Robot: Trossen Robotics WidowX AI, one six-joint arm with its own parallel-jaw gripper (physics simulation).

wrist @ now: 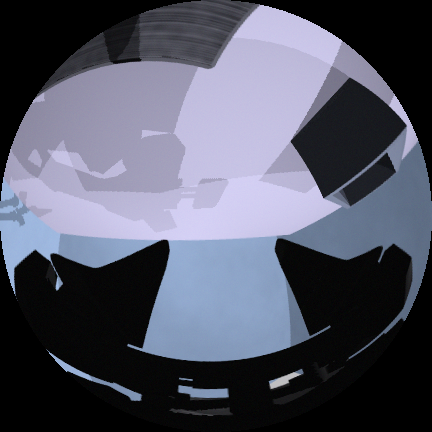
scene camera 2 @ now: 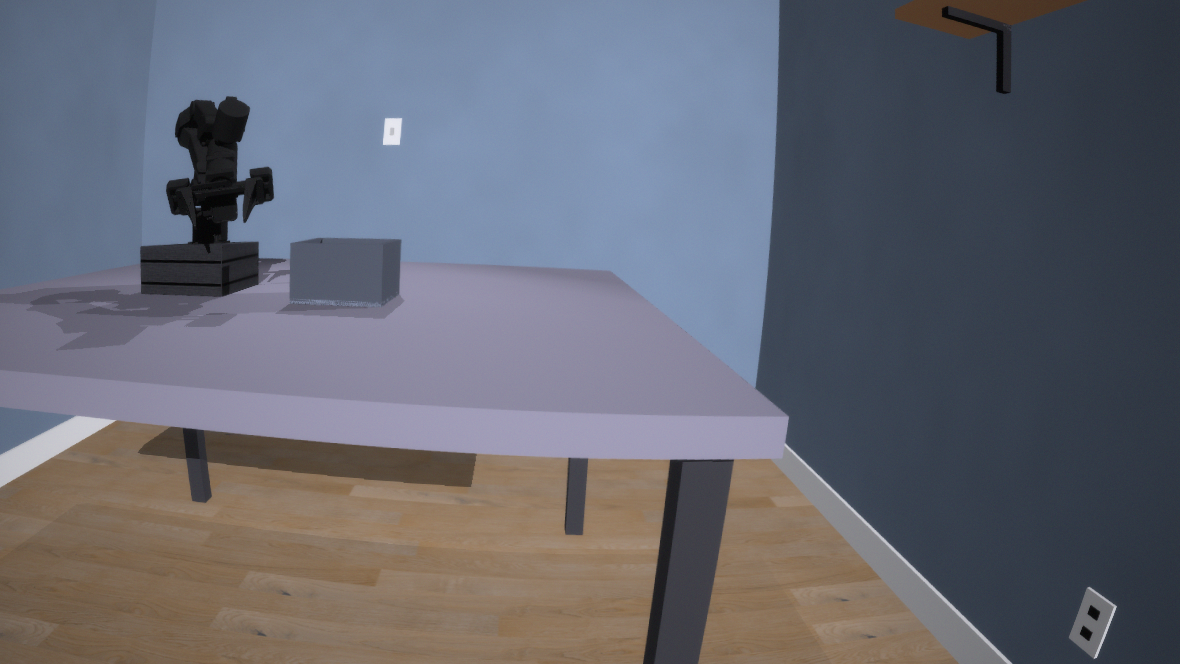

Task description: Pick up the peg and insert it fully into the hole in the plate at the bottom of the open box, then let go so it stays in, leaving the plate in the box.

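Pixels of known places: gripper, fingertip midpoint: (wrist: 223, 245) (scene camera 2: 219, 224); arm's base, link origin: (scene camera 2: 209, 243).
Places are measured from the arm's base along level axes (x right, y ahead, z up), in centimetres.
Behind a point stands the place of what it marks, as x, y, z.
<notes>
My gripper (scene camera 2: 220, 221) @(17.6, 14.1, 4.3) (wrist: 223, 245) @(17.6, 14.1, 4.3) is open and empty, with its two fingers wide apart. It hangs above the dark block, to the left of the box in the scene view. The open box (scene camera 2: 334, 272) @(11.1, 32.8, -3.3) (wrist: 348, 137) @(4.9, 24.0, -2.6) is grey and stands upright on the table; in the wrist view it shows dark at the right, with part of its opening. The gripper is apart from the box and higher than its rim. The peg and the plate do not show in either view; the box's walls hide its bottom.
The box stands on a pale lilac table (scene camera 2: 495, 346) @(32.7, 63.0, -8.6) (wrist: 240, 115) @(13.1, 16.2, -8.6). A dark, grooved block (scene camera 2: 181, 268) @(10.6, 0.8, -3.8) (wrist: 175, 35) stands beside the box, at the arm's foot. The table's right edge lies well to the right of the box in the scene view. A bracketed shelf (scene camera 2: 965, 18) hangs on the right wall.
</notes>
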